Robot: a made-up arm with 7 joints. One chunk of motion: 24 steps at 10 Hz.
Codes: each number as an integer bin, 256 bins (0 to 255) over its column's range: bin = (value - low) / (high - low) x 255, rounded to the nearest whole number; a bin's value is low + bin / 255 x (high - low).
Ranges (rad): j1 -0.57..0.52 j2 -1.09..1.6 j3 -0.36..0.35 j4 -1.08..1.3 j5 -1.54..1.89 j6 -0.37..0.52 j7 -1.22..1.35
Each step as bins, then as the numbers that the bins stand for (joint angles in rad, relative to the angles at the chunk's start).
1 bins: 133 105 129 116 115 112 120
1 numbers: -0.0015 0.0176 -0.0008 0.0027 0.0069 0.0209 -0.0106
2 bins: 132 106 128 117 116 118 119
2 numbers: -0.0058 0.0282 -0.0036 0.0120 0.0203 0.0418 -0.0207
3 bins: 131 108 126 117 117 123 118
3 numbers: -0.0100 0.0493 -0.0092 0.0120 0.0338 0.0593 -0.0307
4 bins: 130 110 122 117 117 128 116
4 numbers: -0.0143 0.0704 -0.0203 0.0120 0.0338 0.0767 -0.0509
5 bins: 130 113 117 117 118 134 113
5 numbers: -0.0143 0.1020 -0.0342 0.0120 0.0472 0.0977 -0.0811
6 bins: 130 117 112 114 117 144 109
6 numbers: -0.0143 0.1442 -0.0482 -0.0160 0.0338 0.1326 -0.1215
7 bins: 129 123 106 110 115 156 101
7 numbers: -0.0186 0.2075 -0.0649 -0.0533 0.0069 0.1745 -0.2021
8 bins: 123 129 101 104 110 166 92
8 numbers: -0.0442 0.2708 -0.0788 -0.1093 -0.0604 0.2094 -0.2928
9 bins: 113 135 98 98 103 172 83
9 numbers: -0.0870 0.3341 -0.0871 -0.1653 -0.1545 0.2303 -0.3835
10 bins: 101 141 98 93 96 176 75
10 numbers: -0.1383 0.3974 -0.0871 -0.2120 -0.2487 0.2443 -0.4641
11 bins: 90 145 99 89 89 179 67
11 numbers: -0.1853 0.4396 -0.0844 -0.2493 -0.3429 0.2547 -0.5447
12 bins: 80 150 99 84 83 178 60
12 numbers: -0.2280 0.4924 -0.0844 -0.2960 -0.4236 0.2513 -0.6153
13 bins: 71 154 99 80 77 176 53
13 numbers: -0.2665 0.5345 -0.0844 -0.3333 -0.5043 0.2443 -0.6858
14 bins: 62 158 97 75 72 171 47
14 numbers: -0.3050 0.5767 -0.0899 -0.3800 -0.5715 0.2268 -0.7463
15 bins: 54 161 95 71 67 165 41
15 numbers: -0.3392 0.6084 -0.0955 -0.4173 -0.6388 0.2059 -0.8068
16 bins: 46 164 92 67 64 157 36
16 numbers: -0.3734 0.6400 -0.1038 -0.4547 -0.6791 0.1780 -0.8572
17 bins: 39 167 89 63 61 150 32
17 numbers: -0.4033 0.6717 -0.1122 -0.4920 -0.7195 0.1535 -0.8975
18 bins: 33 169 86 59 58 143 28
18 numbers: -0.4289 0.6928 -0.1205 -0.5293 -0.7598 0.1291 -0.9378
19 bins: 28 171 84 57 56 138 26
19 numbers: -0.4503 0.7139 -0.1261 -0.5480 -0.7867 0.1116 -0.9580
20 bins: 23 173 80 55 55 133 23
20 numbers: -0.4717 0.7350 -0.1373 -0.5667 -0.8002 0.0942 -0.9882
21 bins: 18 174 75 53 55 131 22
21 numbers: -0.4931 0.7455 -0.1512 -0.5853 -0.8002 0.0872 -0.9983
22 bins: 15 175 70 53 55 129 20
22 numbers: -0.5059 0.7561 -0.1651 -0.5853 -0.8002 0.0802 -1.0184
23 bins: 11 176 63 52 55 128 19
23 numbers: -0.5230 0.7666 -0.1846 -0.5947 -0.8002 0.0767 -1.0285
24 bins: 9 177 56 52 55 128 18
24 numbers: -0.5315 0.7772 -0.2041 -0.5947 -0.8002 0.0767 -1.0386
